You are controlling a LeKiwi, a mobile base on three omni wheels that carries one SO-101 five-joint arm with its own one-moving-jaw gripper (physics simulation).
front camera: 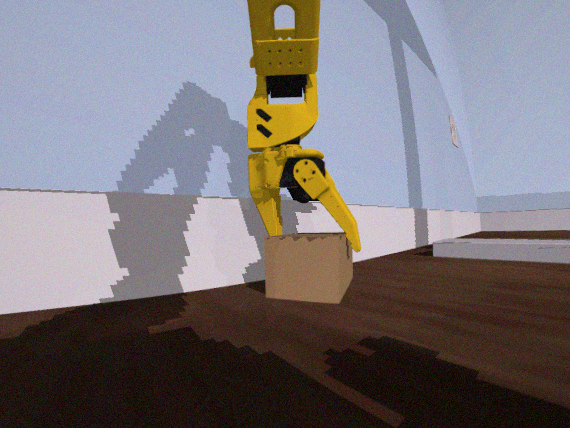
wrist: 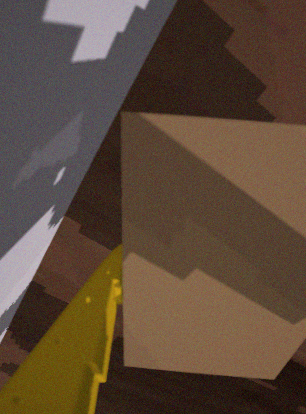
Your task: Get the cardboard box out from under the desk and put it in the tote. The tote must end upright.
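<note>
The cardboard box is plain brown and stands upright on the floor beside the wall, in the middle of the front view. My gripper reaches down from above and is shut on the box, with the fixed jaw at its far left side and the moving jaw against its right side. In the wrist view the fixed jaw meets the box's left edge, and its tip is hidden behind the box. The moving jaw does not show there. I cannot make out the tote or the desk.
A pale wall with a white lower band runs close behind the box. A low whitish slab lies on the dark wooden floor at the right. A small plate is on the far right wall. Shadows cross wall and floor.
</note>
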